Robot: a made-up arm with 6 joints.
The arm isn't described. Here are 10 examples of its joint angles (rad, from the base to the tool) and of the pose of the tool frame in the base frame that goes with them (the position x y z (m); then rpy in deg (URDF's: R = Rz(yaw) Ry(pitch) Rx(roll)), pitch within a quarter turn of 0, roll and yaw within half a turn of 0).
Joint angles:
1: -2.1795 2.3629 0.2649 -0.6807 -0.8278 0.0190
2: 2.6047 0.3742 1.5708 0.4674 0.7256 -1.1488
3: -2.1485 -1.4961 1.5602 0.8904 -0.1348 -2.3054
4: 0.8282 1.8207 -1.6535 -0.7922 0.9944 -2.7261
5: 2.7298 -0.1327 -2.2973 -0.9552 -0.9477 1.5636
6: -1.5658 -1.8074 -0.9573 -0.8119 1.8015 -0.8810
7: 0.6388 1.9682 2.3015 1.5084 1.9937 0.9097
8: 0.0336 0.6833 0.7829 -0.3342 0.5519 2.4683
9: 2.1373 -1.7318 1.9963 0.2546 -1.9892 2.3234
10: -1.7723 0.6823 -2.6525 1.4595 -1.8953 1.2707
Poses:
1: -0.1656 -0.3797 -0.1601 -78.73 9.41 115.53
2: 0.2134 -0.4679 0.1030 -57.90 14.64 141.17
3: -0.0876 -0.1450 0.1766 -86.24 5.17 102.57
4: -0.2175 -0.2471 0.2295 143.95 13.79 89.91
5: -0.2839 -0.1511 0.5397 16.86 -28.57 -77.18
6: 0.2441 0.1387 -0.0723 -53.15 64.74 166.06
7: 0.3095 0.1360 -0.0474 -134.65 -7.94 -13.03
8: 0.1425 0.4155 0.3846 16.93 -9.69 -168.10
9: -0.1703 -0.3985 0.0011 63.24 -0.37 -90.98
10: -0.1716 -0.0685 0.4536 17.97 -30.62 -48.21
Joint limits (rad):
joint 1: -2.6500..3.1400
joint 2: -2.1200..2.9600
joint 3: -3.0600..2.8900
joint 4: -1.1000..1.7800
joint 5: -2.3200..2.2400
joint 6: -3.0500..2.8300
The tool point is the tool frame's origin. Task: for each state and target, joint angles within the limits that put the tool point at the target. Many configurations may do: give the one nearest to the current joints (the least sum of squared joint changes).
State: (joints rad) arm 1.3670 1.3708 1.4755 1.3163 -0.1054 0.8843
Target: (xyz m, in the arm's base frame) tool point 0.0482 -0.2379 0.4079
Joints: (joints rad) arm 1.8979 1.2466 1.9853 1.7800 -0.8819 1.1598
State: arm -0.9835 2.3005 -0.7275 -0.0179 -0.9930 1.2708
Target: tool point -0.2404 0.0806 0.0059
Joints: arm -0.8481 2.4268 -0.6265 0.0775 -1.2755 1.2768
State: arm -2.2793 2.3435 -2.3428 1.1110 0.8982 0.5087
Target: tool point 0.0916 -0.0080 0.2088
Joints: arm -2.5381 2.9600 -2.2394 0.7641 0.4533 0.6604
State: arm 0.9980 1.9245 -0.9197 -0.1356 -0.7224 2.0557
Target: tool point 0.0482 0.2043 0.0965
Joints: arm 1.0802 2.5803 -1.6046 0.0100 -0.7932 1.9226
